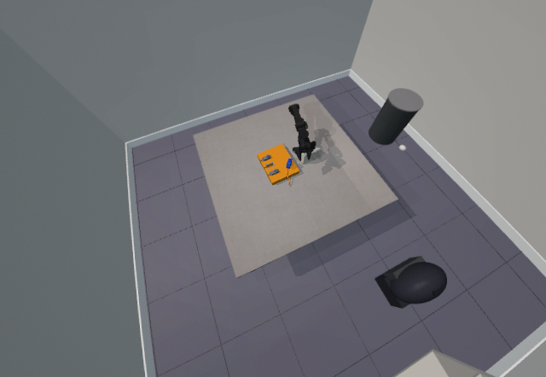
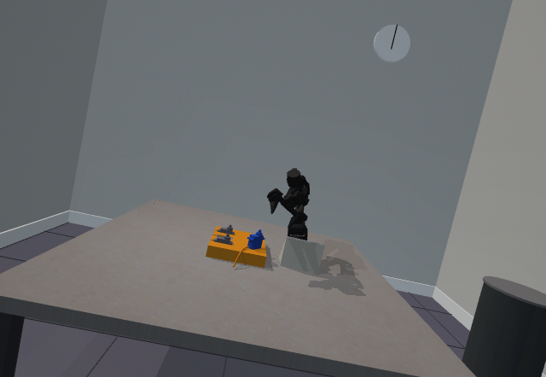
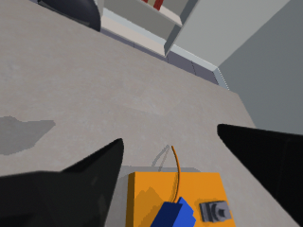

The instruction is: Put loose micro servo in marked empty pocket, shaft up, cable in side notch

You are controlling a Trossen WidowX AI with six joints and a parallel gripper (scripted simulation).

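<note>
The orange deck lies 18 cm below my gripper tip, 16 cm to the right of it and 10 cm ahead of it.
</note>
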